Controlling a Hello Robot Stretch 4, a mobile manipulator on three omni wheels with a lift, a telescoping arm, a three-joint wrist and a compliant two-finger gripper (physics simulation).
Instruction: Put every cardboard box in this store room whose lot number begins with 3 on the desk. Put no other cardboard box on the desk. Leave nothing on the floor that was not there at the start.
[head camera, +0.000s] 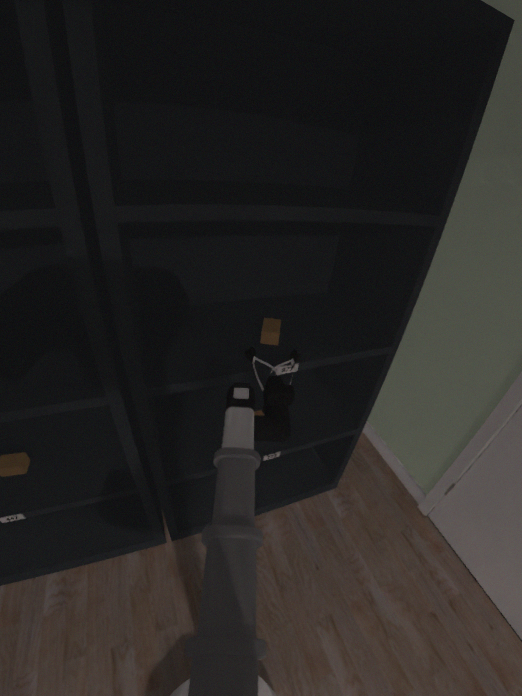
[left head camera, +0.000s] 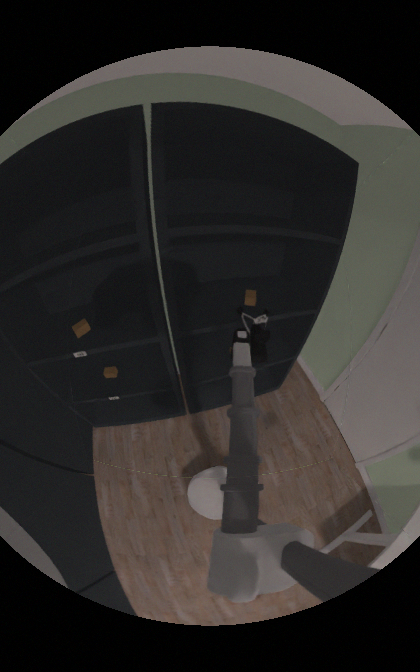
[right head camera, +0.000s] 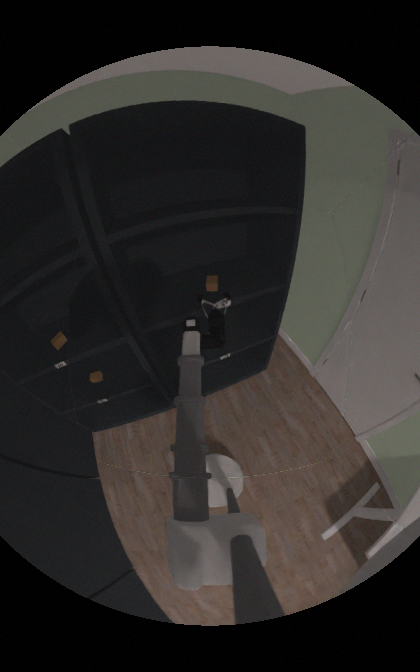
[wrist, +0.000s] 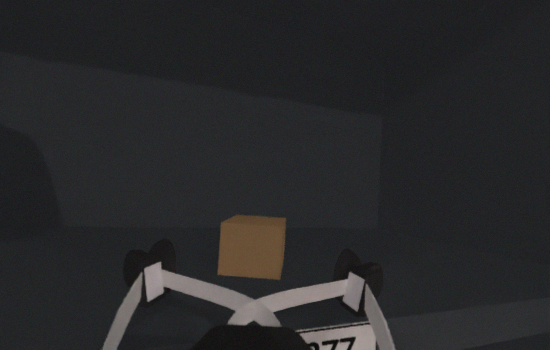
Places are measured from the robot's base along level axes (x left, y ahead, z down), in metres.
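Pixels of known places: gripper, fingertip midpoint: (head camera: 272, 350) (wrist: 255, 265).
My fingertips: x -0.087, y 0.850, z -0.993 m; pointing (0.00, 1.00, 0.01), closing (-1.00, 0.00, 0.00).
Behind a point stands the place of what it marks.
My gripper (head camera: 273, 356) {y 0.850, x -0.087, z -0.993 m} (left head camera: 253, 312) (right head camera: 215, 300) (wrist: 255, 265) {y 0.850, x -0.087, z -0.993 m} is open, at the front edge of a shelf in the right-hand shelf unit. A cardboard box (head camera: 270, 331) {y 0.930, x -0.081, z -1.013 m} (left head camera: 250, 298) (right head camera: 212, 283) (wrist: 251, 248) {y 0.927, x -0.083, z -0.990 m} stands on that shelf, beyond the fingertips and between them as seen in the wrist view, not touched. A label (head camera: 286, 368) {y 0.820, x -0.134, z -0.951 m} (wrist: 345, 338) {y 0.825, x -0.148, z -0.954 m} on the shelf edge is partly hidden behind the gripper; "77" shows at its end in the wrist view. Another box (head camera: 258, 412) {y 0.996, x -0.078, z -0.556 m} on the shelf below is mostly hidden by the arm. The desk does not show.
The left-hand shelf unit holds two boxes, an upper one (left head camera: 81, 328) (right head camera: 59, 340) and a lower one (head camera: 14, 464) {y 0.656, x 0.804, z -0.555 m} (left head camera: 110, 372) (right head camera: 96, 377), with labels on the shelf edges. A green wall (head camera: 477, 281) {y 1.188, x -0.933, z -1.167 m} and a pale door (head camera: 494, 505) {y 0.647, x -1.112, z -0.394 m} stand to the right of the shelves.
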